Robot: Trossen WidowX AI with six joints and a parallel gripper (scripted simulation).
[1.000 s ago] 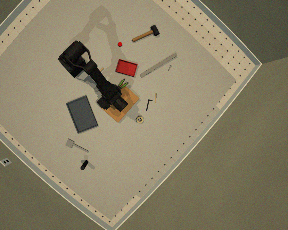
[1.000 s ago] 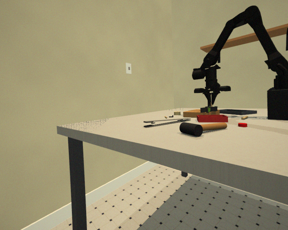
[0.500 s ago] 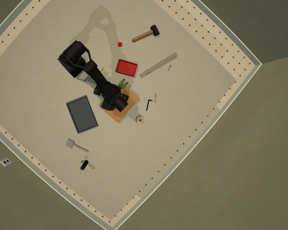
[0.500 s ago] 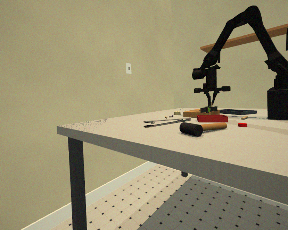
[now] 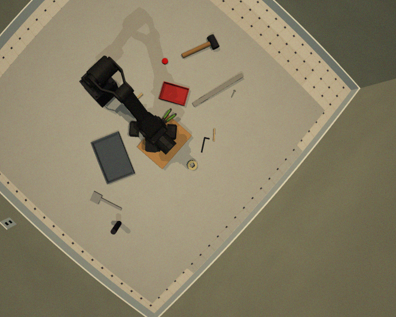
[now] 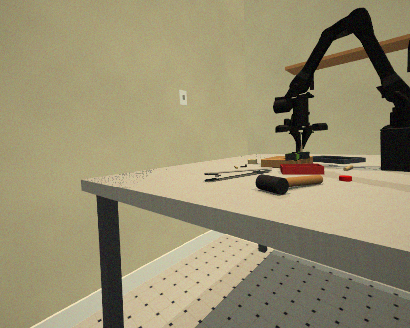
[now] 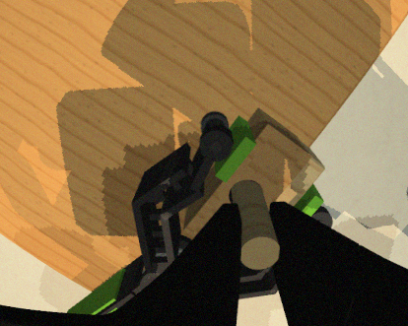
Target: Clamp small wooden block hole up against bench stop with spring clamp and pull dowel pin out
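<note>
Now: hand 4 cm above the dowel pin. Also, from my hand: small wooden block (6 cm below); wooden board (6 cm ahead, 1 cm to the right, 9 cm below); bench stop (1 cm behind, 1 cm to the right, 6 cm below).
</note>
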